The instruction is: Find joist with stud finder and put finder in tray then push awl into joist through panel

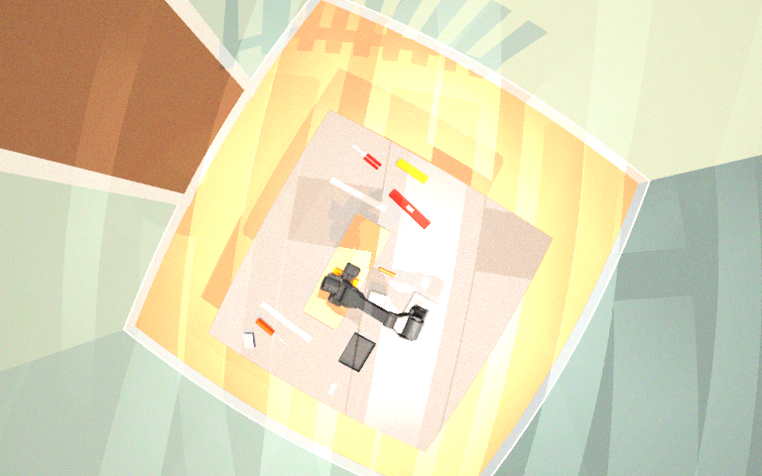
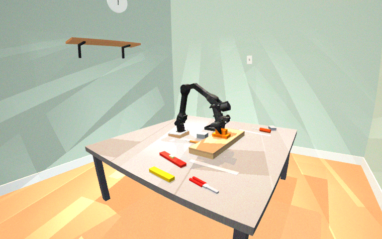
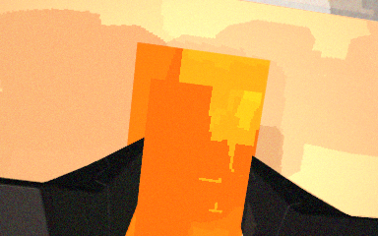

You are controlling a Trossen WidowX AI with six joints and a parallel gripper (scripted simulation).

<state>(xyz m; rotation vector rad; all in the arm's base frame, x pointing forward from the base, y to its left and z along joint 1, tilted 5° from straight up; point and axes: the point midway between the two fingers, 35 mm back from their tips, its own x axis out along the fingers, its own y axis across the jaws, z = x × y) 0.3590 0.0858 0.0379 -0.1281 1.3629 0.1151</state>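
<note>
My gripper tip is now 270 mm past the dark grey tray, 250 mm to the right of it and 50 mm above it. Round my gripper tip: grey block 180 mm behind, 20 mm to the right, 50 mm below; then awl 170 mm behind, 160 mm to the right, 60 mm below; then stud finder 20 mm behind, 20 mm above.
</note>
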